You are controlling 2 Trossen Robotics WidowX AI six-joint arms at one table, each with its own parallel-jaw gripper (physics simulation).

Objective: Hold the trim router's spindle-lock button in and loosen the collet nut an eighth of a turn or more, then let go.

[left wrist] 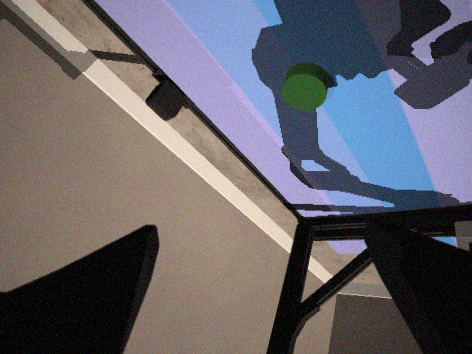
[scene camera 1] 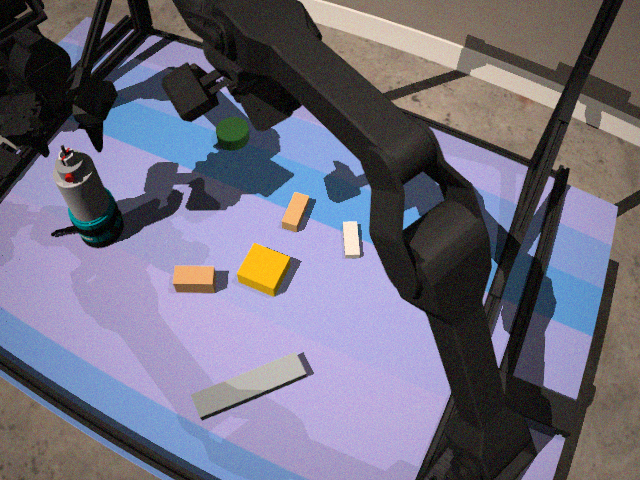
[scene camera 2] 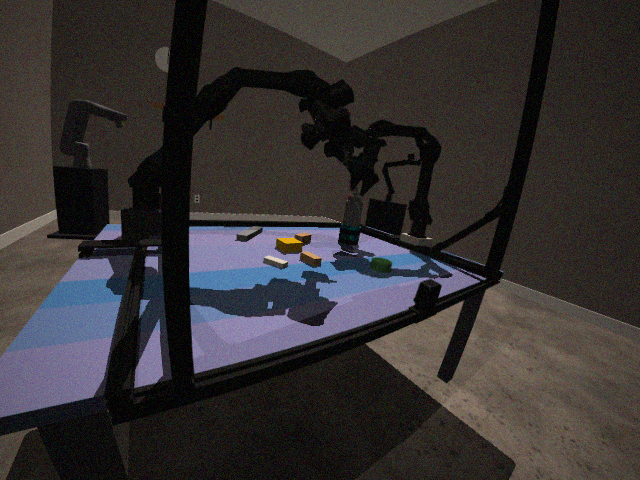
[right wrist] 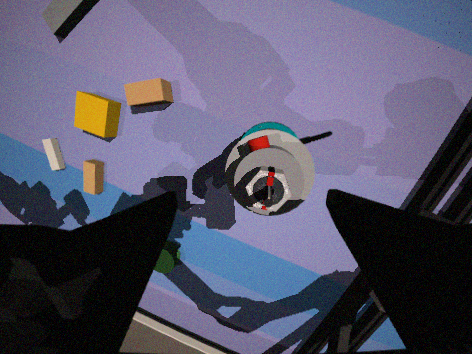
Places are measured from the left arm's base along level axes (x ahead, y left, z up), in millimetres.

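Pixels of known places: left gripper, fingertip midpoint: (left wrist: pixel 261 232) (scene camera 2: pixel 350 160); right gripper, fingertip midpoint: (scene camera 1: pixel 73 152) (scene camera 2: pixel 356 193) (right wrist: pixel 251 197); left arm's base at its link origin: (scene camera 1: pixel 477 472) (scene camera 2: pixel 146 208); right arm's base at its link origin: (scene camera 2: pixel 417 236).
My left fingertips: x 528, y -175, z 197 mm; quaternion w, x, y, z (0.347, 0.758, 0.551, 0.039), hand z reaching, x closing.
For each thing: its top centre in the pictures, then the offset to it from my left fingertips.
- trim router at its top centre: (right wrist: pixel 266 203) (scene camera 1: pixel 62 146) (scene camera 2: pixel 357 187) 220 mm left, 154 mm ahead, 68 mm down
- red spindle-lock button at its top centre: (right wrist: pixel 258 145) 236 mm left, 136 mm ahead, 102 mm down
- pale hexagonal collet nut at its top centre: (right wrist: pixel 268 191) (scene camera 1: pixel 65 154) 221 mm left, 155 mm ahead, 85 mm down
- green disc at its top centre: (left wrist: pixel 303 93) (scene camera 1: pixel 232 128) (right wrist: pixel 160 260) (scene camera 2: pixel 382 260) 61 mm right, 116 mm ahead, 256 mm down
- yellow block at its top centre: (scene camera 1: pixel 263 265) (right wrist: pixel 90 114) (scene camera 2: pixel 289 240) 104 mm left, 111 mm back, 253 mm down
- white block at its top centre: (scene camera 1: pixel 351 237) (scene camera 2: pixel 275 259) (right wrist: pixel 50 154) 27 mm right, 175 mm back, 269 mm down
- grey bar at its top centre: (scene camera 1: pixel 248 384) (scene camera 2: pixel 250 230) 254 mm left, 215 mm back, 263 mm down
The trim router (scene camera 1: pixel 94 210) (scene camera 2: pixel 350 224) stands upright at the table's left edge in scene camera 1, with a grey body and a teal band. In the right wrist view I look down on its top (right wrist: pixel 289 165). There the red spindle-lock button (right wrist: pixel 259 143) sits on its side, and the pale hexagonal collet nut (right wrist: pixel 284 189) carries a red mark. My right gripper (right wrist: pixel 251 197) (scene camera 2: pixel 362 183) (scene camera 1: pixel 94 126) is open and hangs above the router, apart from it. My left gripper (left wrist: pixel 261 232) (scene camera 2: pixel 313 135) is open and empty, high above the green disc near the table's far edge.
A green disc (scene camera 1: pixel 232 132) (left wrist: pixel 305 89) (scene camera 2: pixel 381 264) lies on the blue stripe. A yellow block (scene camera 1: pixel 263 268) (right wrist: pixel 95 114), two orange blocks (scene camera 1: pixel 193 278) (scene camera 1: pixel 295 210), a white block (scene camera 1: pixel 351 238) and a grey bar (scene camera 1: pixel 249 385) lie mid-table. Black frame posts ring the table.
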